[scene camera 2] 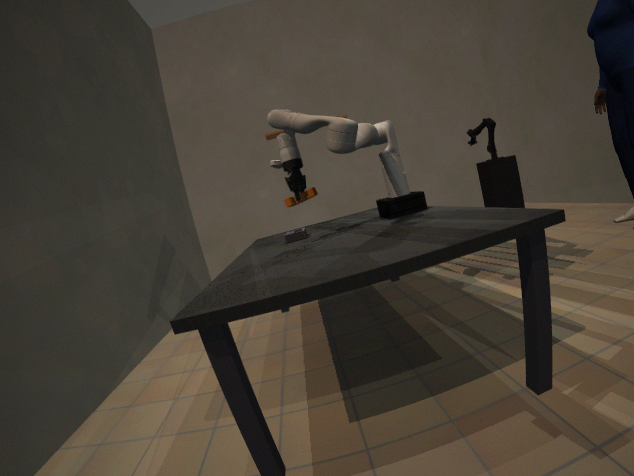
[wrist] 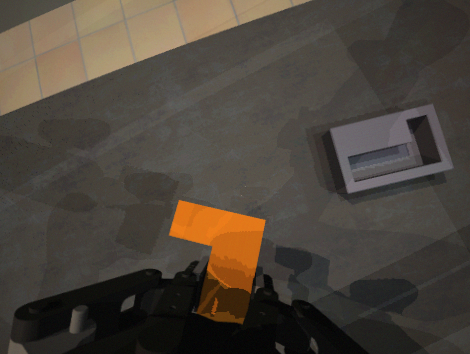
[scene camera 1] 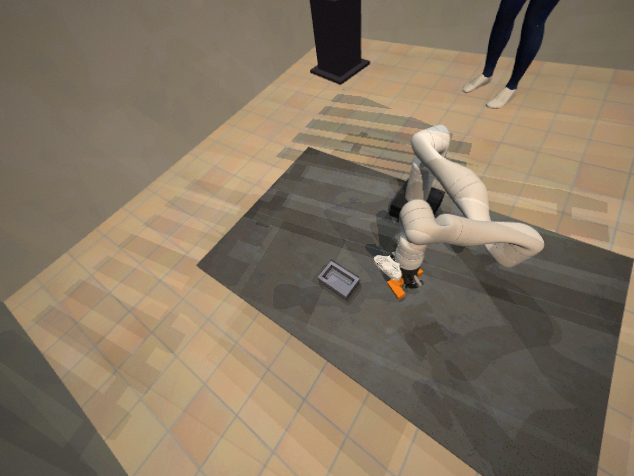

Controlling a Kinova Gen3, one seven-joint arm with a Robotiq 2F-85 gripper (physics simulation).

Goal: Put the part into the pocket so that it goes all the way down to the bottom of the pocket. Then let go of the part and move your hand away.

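Where they show: gripper, fingertip midpoint: [scene camera 2: 301, 201] [wrist: 231, 273] [scene camera 1: 402, 281]; arm's base, link origin: [scene camera 2: 399, 195] [scene camera 1: 416, 195].
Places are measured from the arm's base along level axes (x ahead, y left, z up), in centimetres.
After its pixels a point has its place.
Observation:
The part is an orange L-shaped block [scene camera 1: 396, 288] @(x 43.2, y 21.3, z 10.1 cm) [scene camera 2: 291, 201] @(x 42.4, y 23.7, z 8.7 cm) [wrist: 237, 245] @(x 41.9, y 19.7, z 10.2 cm). My gripper [scene camera 2: 299, 194] @(x 39.2, y 20.7, z 7.7 cm) [wrist: 231, 273] @(x 39.2, y 20.7, z 7.7 cm) is shut on its long arm and holds it well above the table. In the wrist view the short arm points left at the far end; the end between the fingers is partly hidden. The pocket is a recess in a grey block [scene camera 1: 339, 286] @(x 51.3, y 2.7, z -4.3 cm) [scene camera 2: 296, 236] @(x 47.6, y 6.7, z -6.1 cm) [wrist: 370, 135] @(x 51.0, y 2.3, z -4.3 cm) on the table. In the wrist view that block lies to the right and farther up, apart from the part. The pocket's outline also looks L-shaped, turned differently from the part.
The dark table [scene camera 1: 286, 327] @(x 75.8, y -2.0, z -7.9 cm) [scene camera 2: 327, 261] @(x 29.9, y 63.2, z -7.9 cm) [wrist: 200, 145] @(x 53.4, y 26.0, z -7.9 cm) carries the arm's black base [scene camera 1: 435, 198] @(x -3.7, y 6.8, z -0.1 cm) [scene camera 2: 402, 204] @(x 1.0, y 9.8, z -3.3 cm). One table edge, with tiled floor beyond, shows at the wrist view's upper left. A dark pedestal [scene camera 1: 337, 40] [scene camera 2: 501, 181] and a standing person [scene camera 1: 527, 46] [scene camera 2: 617, 51] are away from the table.

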